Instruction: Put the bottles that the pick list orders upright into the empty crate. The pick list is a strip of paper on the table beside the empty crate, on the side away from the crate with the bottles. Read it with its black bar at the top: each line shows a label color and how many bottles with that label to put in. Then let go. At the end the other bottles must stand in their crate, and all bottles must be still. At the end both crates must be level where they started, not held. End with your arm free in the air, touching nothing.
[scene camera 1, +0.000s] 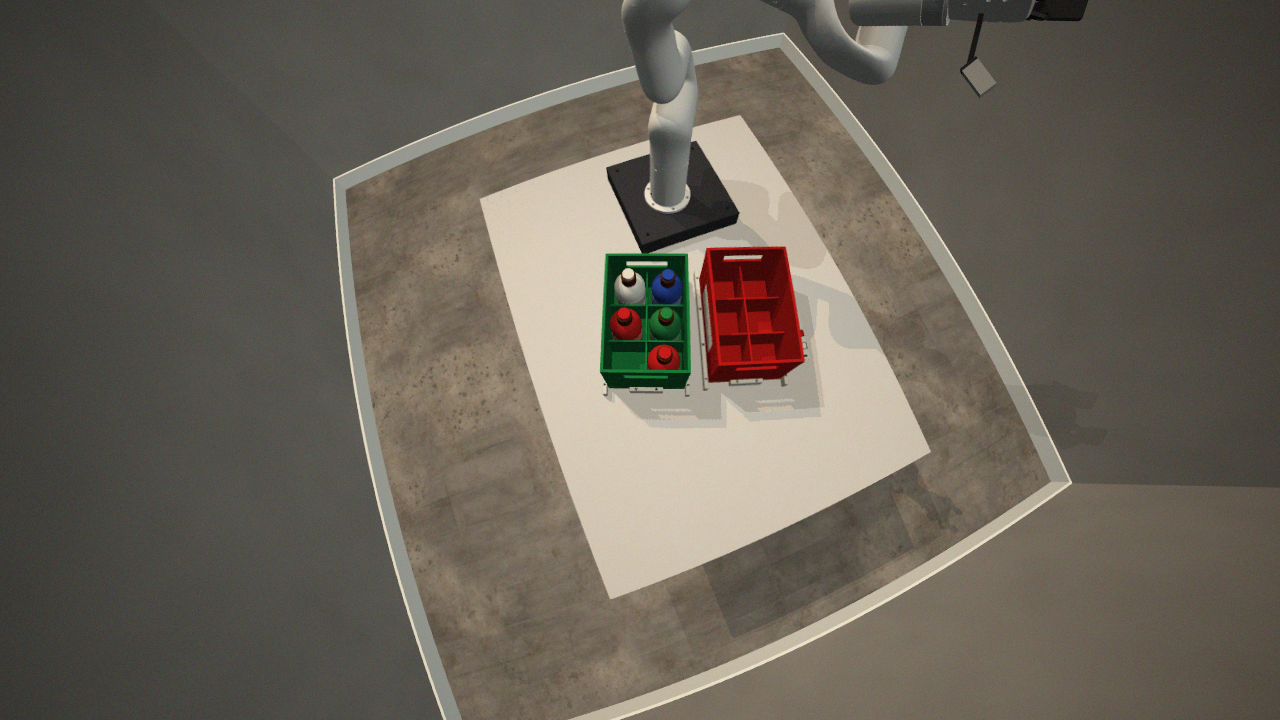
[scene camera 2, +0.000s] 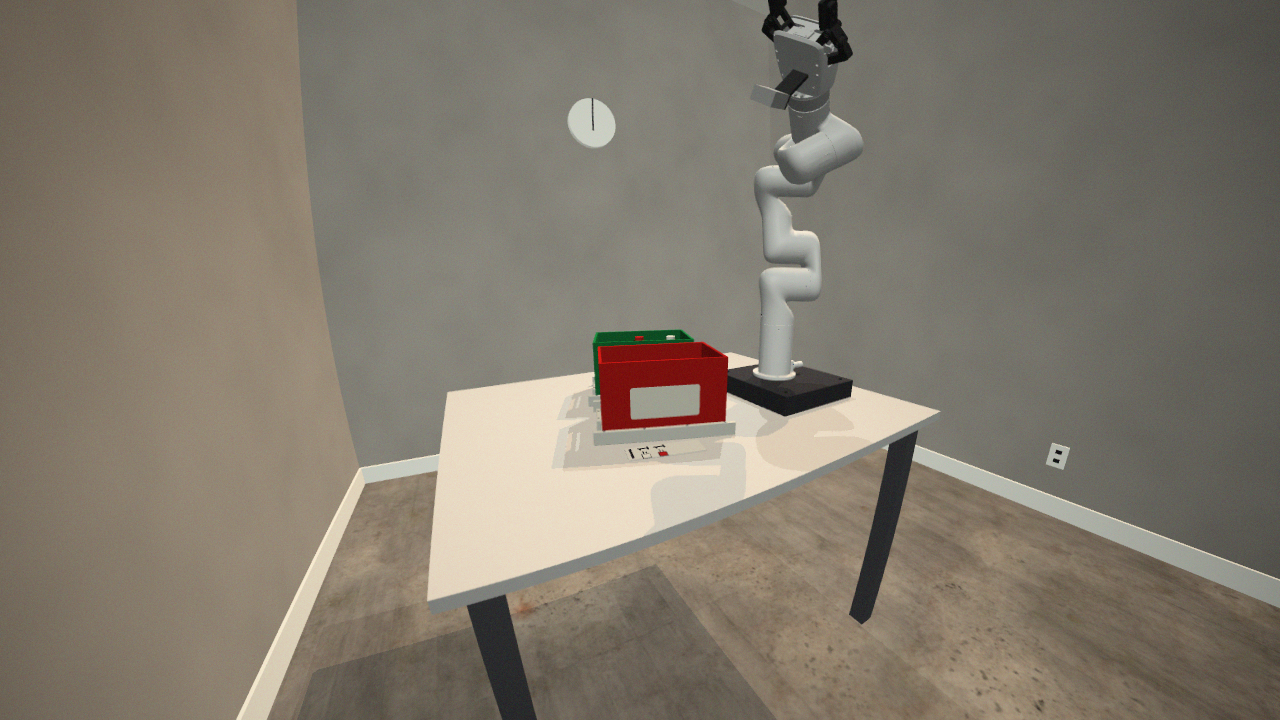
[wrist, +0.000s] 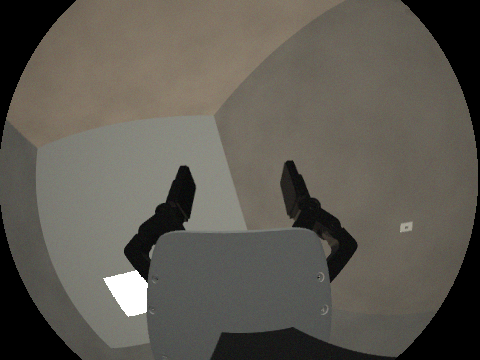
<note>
The pictures show: my gripper, a red crate and a green crate.
</note>
